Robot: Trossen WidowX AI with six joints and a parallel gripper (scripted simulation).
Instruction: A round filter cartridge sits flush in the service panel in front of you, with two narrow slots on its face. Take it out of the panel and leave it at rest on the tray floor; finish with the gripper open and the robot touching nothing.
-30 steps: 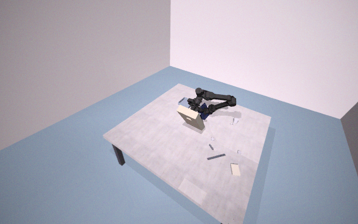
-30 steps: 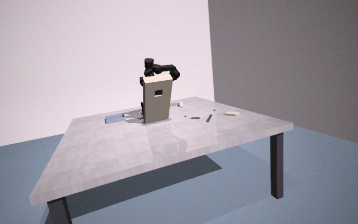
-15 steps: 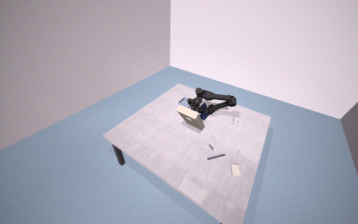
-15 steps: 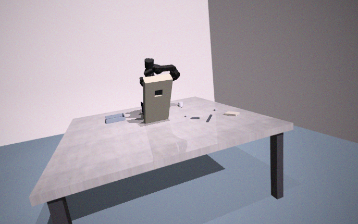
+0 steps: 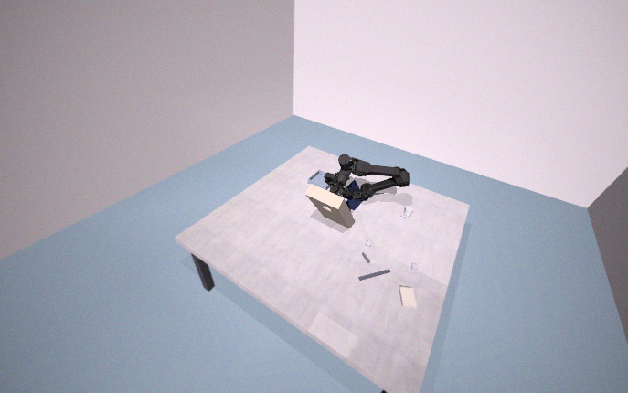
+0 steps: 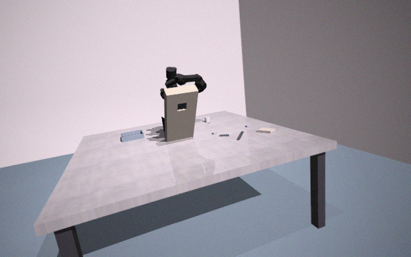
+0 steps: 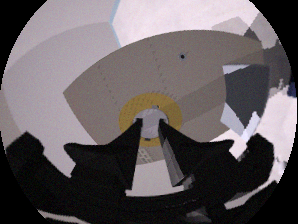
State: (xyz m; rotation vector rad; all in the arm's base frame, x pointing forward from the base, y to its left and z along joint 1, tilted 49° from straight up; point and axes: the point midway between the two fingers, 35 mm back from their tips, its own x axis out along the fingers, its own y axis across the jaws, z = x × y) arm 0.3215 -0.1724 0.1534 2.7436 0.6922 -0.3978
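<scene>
My gripper tip is now 10 mm short of the round cartridge and 10 mm above it. Round my gripper tip: beige service panel (80 mm below, 40 mm behind); then blue-grey tray (420 mm behind, 290 mm to the right, 250 mm below).
</scene>
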